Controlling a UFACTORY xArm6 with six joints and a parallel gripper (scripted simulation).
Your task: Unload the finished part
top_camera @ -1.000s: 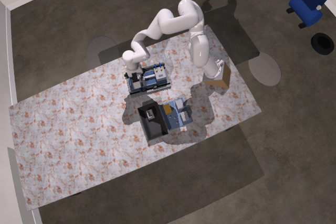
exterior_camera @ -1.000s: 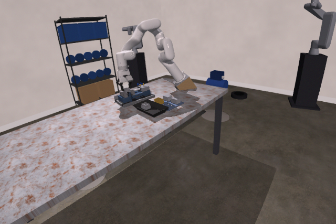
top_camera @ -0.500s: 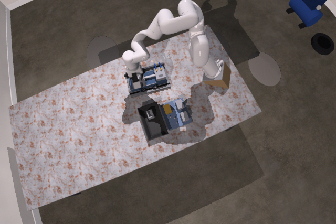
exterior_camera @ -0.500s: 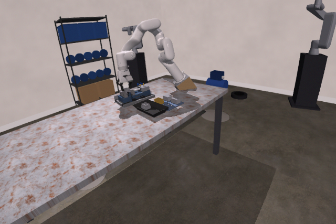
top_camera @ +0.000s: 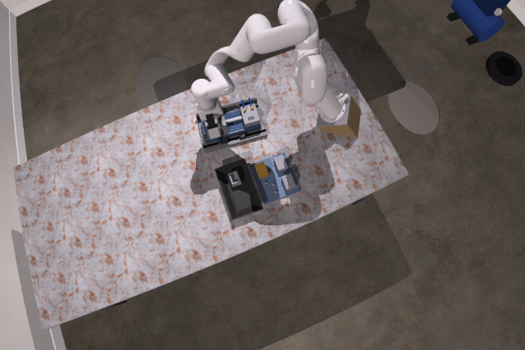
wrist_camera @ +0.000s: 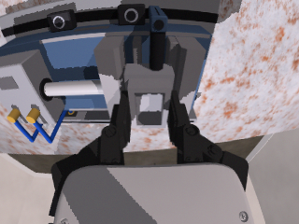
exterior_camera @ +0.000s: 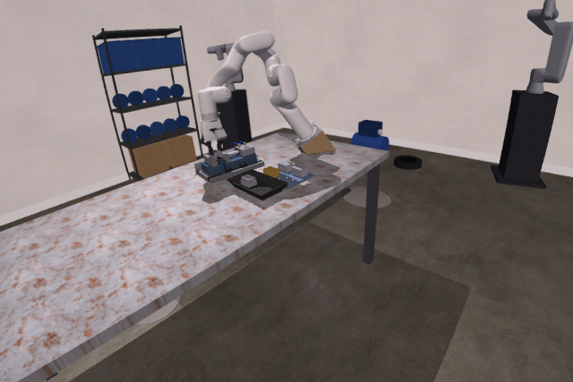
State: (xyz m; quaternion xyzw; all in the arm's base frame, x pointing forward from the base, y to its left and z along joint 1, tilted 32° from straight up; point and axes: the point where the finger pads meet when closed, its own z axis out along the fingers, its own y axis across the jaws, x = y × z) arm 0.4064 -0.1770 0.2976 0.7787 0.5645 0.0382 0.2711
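The vise rod is 8 cm behind my hand, 4 cm below it and 3 cm to the left of it. Round my hand: blue fixture plate: 34 cm to the left, 12 cm below, 6 cm behind; yellow block: 29 cm to the left, 10 cm below, 3 cm behind.
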